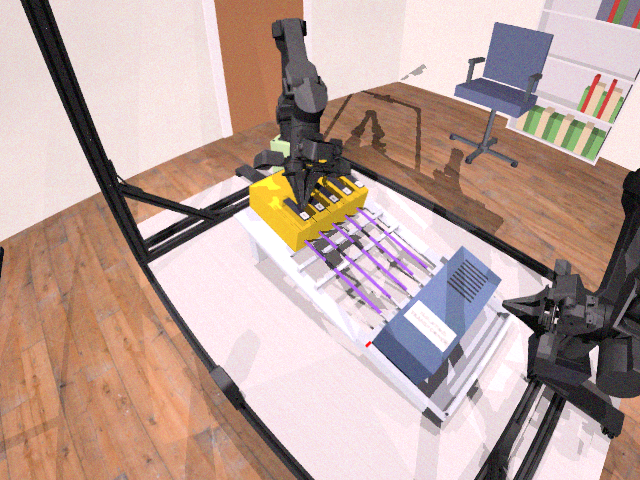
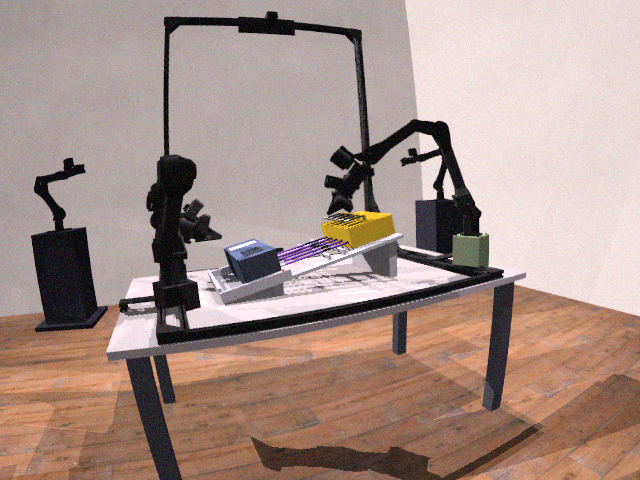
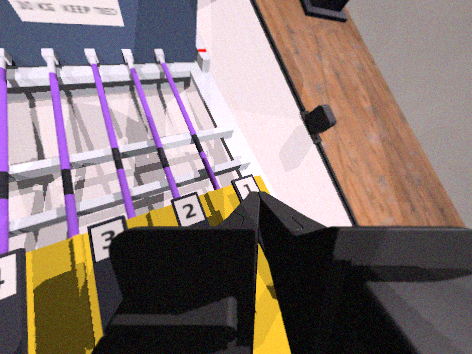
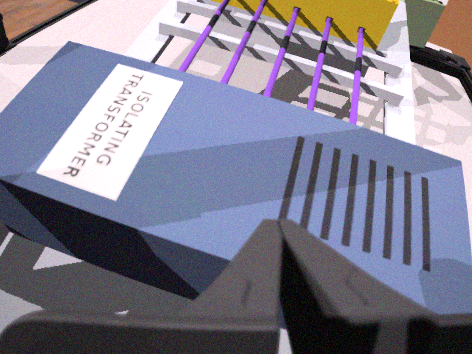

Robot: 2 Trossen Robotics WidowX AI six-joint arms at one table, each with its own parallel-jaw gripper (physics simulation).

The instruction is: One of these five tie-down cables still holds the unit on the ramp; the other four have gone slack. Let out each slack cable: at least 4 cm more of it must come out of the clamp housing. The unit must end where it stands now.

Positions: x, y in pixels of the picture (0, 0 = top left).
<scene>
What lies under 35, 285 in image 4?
A ramp base plate.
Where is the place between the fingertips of my right gripper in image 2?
At 221, 237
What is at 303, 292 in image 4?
My right gripper.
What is my right gripper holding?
Nothing.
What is my left gripper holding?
Nothing.
</scene>
